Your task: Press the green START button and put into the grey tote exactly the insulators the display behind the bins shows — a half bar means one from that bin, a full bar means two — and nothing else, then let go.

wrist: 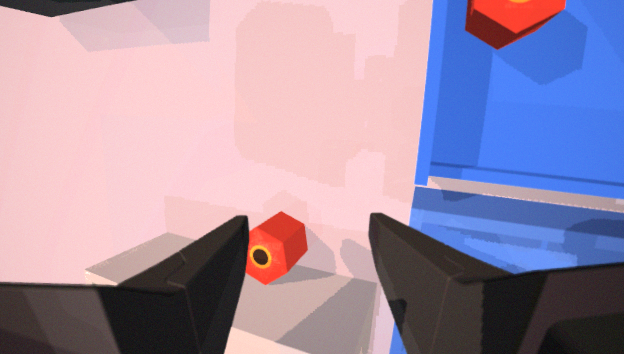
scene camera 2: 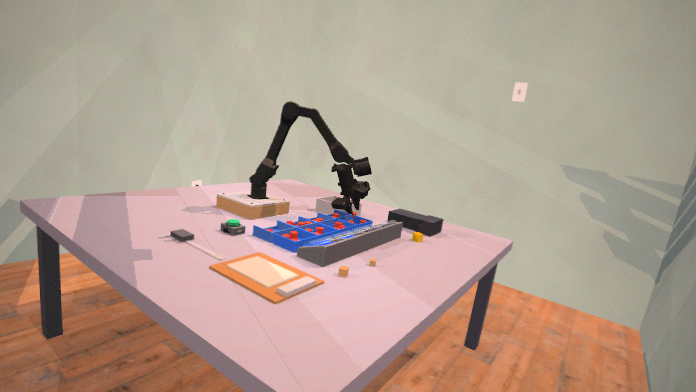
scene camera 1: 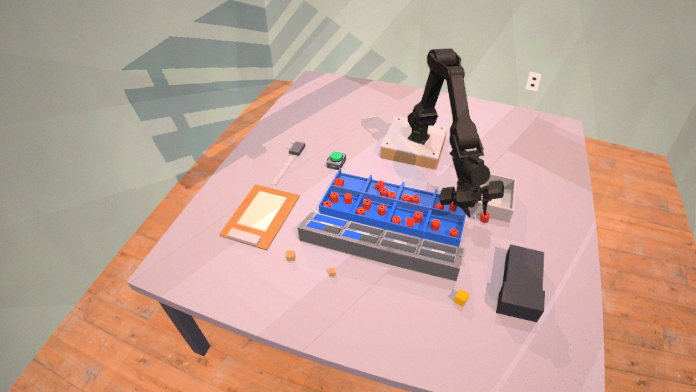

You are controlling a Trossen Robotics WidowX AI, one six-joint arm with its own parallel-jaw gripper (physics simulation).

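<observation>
My gripper (scene camera 1: 476, 214) (scene camera 2: 353, 211) (wrist: 309, 225) is partly open and empty, low beside the right end of the blue bins (scene camera 1: 450, 239) (scene camera 2: 287, 245) (wrist: 425, 100). A loose red insulator (scene camera 1: 484, 217) (wrist: 280, 247) lies outside the bins near the grey tote (scene camera 1: 500, 213) (scene camera 2: 327, 205) (wrist: 260, 310); in the wrist view it shows next to the left finger. Red insulators stand or lie in the bins. The arm hides part of the tote. The display (scene camera 1: 380, 256) (scene camera 2: 360, 245) shows a full bar upper left, a half bar lower left and a half bar lower second. The green START button (scene camera 1: 336, 157) (scene camera 2: 233, 223) is left of the bins.
A black box (scene camera 1: 523, 282) (scene camera 2: 415, 221) lies to the right. A yellow cube (scene camera 1: 461, 298) (scene camera 2: 417, 237) and two small orange cubes lie in front of the display. An orange clipboard (scene camera 1: 275, 230) (scene camera 2: 265, 294) lies left. The arm's base block (scene camera 1: 410, 159) (scene camera 2: 240, 206) is behind the bins.
</observation>
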